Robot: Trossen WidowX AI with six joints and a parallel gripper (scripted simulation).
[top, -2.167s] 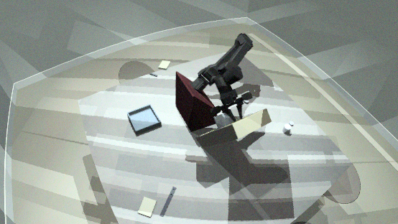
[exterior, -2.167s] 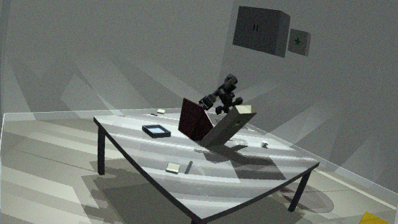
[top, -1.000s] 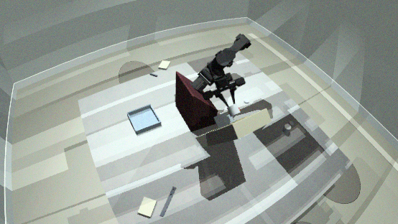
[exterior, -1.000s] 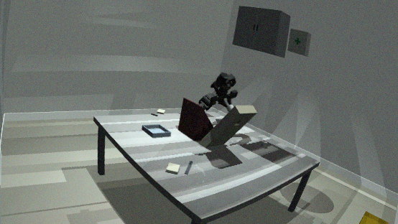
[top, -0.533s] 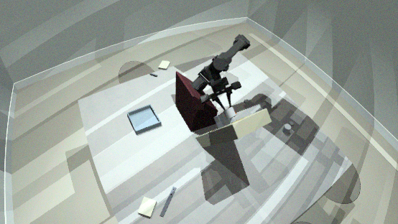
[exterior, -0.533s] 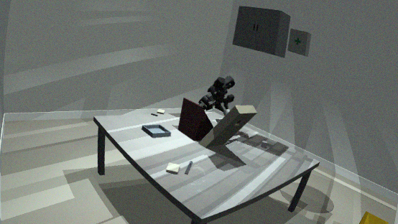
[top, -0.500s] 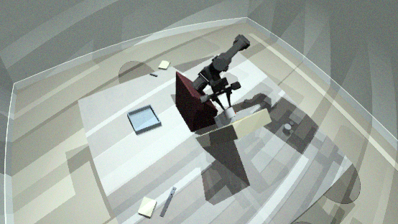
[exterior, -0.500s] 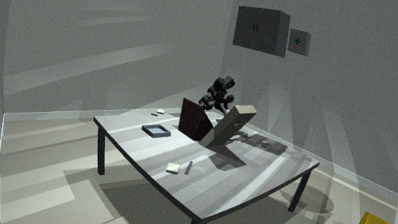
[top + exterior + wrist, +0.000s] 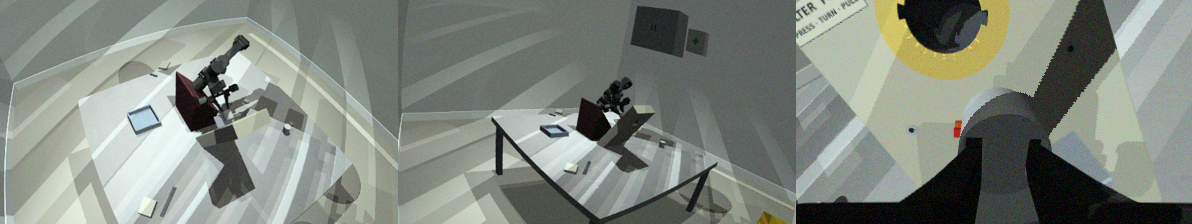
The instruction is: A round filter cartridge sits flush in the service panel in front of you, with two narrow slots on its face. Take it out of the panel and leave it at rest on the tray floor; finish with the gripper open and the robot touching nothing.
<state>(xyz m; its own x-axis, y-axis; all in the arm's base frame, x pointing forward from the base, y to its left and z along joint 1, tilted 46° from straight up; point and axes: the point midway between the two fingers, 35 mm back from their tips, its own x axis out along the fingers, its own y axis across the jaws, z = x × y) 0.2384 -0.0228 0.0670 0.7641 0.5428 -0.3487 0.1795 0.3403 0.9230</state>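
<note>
Now: gripper tip 10 mm short of the round filter cartridge and 10 mm above it. The rest, counted from my gripper tip: shallow blue-grey tray: 280 mm behind, 330 mm to the right, 220 mm below.
</note>
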